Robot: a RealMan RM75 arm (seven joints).
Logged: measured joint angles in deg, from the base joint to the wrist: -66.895 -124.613 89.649 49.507 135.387 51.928 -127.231; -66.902 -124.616 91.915 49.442 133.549 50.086 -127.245; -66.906 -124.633 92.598 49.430 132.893 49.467 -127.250; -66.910 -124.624 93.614 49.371 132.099 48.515 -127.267; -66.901 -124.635 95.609 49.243 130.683 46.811 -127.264; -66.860 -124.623 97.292 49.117 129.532 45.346 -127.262; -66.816 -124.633 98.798 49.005 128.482 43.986 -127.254; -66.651 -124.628 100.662 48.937 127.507 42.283 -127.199; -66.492 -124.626 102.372 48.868 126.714 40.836 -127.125; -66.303 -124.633 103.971 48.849 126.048 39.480 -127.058; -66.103 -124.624 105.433 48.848 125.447 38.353 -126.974; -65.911 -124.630 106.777 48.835 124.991 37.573 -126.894; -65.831 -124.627 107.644 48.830 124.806 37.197 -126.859; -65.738 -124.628 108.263 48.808 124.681 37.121 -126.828; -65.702 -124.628 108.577 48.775 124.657 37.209 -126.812; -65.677 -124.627 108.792 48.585 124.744 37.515 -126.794
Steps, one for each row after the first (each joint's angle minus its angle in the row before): -0.007 -0.003 2.266 -0.065 -1.838 -1.842 -0.014; -0.004 -0.017 0.683 -0.012 -0.656 -0.619 -0.005; -0.004 0.009 1.016 -0.059 -0.794 -0.952 -0.017; 0.009 -0.011 1.995 -0.128 -1.416 -1.704 0.003; 0.041 0.012 1.683 -0.126 -1.151 -1.465 0.002; 0.044 -0.010 1.506 -0.112 -1.050 -1.360 0.008; 0.165 0.005 1.864 -0.068 -0.975 -1.703 0.055; 0.159 0.002 1.710 -0.069 -0.793 -1.447 0.074; 0.189 -0.007 1.599 -0.019 -0.666 -1.356 0.067; 0.200 0.009 1.462 -0.001 -0.601 -1.127 0.084; 0.192 -0.006 1.344 -0.013 -0.456 -0.780 0.080; 0.080 0.003 0.867 -0.005 -0.185 -0.376 0.035; 0.093 -0.001 0.619 -0.022 -0.125 -0.076 0.031; 0.036 0.000 0.314 -0.033 -0.024 0.088 0.016; 0.025 0.001 0.215 -0.190 0.087 0.306 0.018
